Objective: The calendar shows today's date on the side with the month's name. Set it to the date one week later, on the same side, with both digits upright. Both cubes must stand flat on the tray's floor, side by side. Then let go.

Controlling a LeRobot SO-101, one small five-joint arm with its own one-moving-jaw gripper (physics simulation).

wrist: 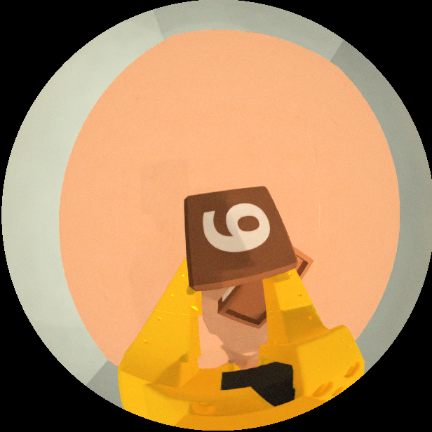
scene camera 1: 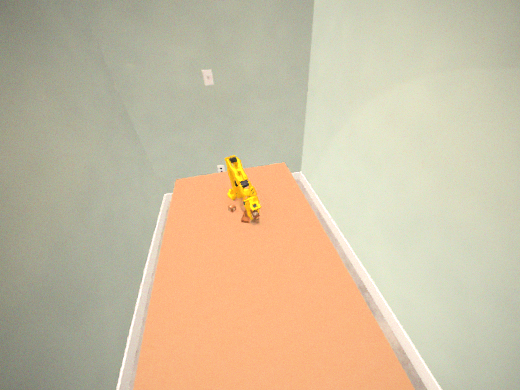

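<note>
My gripper [scene camera 1: 254, 215] [wrist: 238, 281] is shut on a dark brown cube [scene camera 1: 256, 213] [wrist: 225, 267], with its jaws pressing on two opposite sides. The cube's face toward the wrist camera bears a white 6 or 9, turned on its side. The brown tray [scene camera 1: 245, 219] [wrist: 242, 321] lies beyond and below the held cube in the wrist view, partly covered by the cube and a jaw. A sliver of white marking shows beside it there. A second small brown cube [scene camera 1: 232, 208] sits on the table, left of the tray in the scene view; its digits are too small to read.
The orange-brown table [scene camera 1: 260, 300] [wrist: 225, 110] stretches in front of the arm. The yellow arm [scene camera 1: 242, 184] reaches over it from the far end, near the wall. The loose cube lies close to the arm's base.
</note>
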